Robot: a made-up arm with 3 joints. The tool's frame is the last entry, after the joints.
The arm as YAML. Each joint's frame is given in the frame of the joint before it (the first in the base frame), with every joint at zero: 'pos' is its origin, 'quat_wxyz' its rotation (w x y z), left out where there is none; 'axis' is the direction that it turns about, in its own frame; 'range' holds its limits. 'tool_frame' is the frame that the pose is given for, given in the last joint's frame.
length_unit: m
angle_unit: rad
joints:
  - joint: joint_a
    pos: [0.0, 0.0, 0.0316]
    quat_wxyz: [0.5, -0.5, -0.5, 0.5]
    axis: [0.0, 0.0, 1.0]
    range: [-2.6, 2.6]
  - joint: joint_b
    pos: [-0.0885, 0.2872, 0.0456]
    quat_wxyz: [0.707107, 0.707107, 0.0, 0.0]
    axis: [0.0, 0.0, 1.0]
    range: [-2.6, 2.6]
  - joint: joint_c
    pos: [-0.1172, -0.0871, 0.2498]
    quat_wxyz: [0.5, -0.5, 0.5, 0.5]
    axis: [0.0, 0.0, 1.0]
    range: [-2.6, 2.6]
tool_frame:
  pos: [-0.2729, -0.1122, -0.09]
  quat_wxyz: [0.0, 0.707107, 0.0, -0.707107]
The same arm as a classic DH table. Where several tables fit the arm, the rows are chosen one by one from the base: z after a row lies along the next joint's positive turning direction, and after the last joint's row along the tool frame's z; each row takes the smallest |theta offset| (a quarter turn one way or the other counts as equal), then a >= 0, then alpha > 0; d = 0 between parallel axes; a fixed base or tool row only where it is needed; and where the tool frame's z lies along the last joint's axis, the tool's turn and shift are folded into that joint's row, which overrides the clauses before.
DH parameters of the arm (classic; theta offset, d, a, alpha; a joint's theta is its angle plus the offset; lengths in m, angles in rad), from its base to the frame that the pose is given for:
base (fixed): -1.5708 0.0316 0.0000 1.5708
joint_a: 0.0000 0.0456 0.0885 -1.5708
joint_b: 0.0000 -0.0374 0.1172 1.5708
joint_c: 0.0000 -0.1771 -0.1122 -1.5708
tool (fixed): 1.5708 0.2729 0.0000 0.0000
Joint limits (rad, base to tool): -2.6000..2.6000 -2.6000..2.6000 -2.6000..2.6000

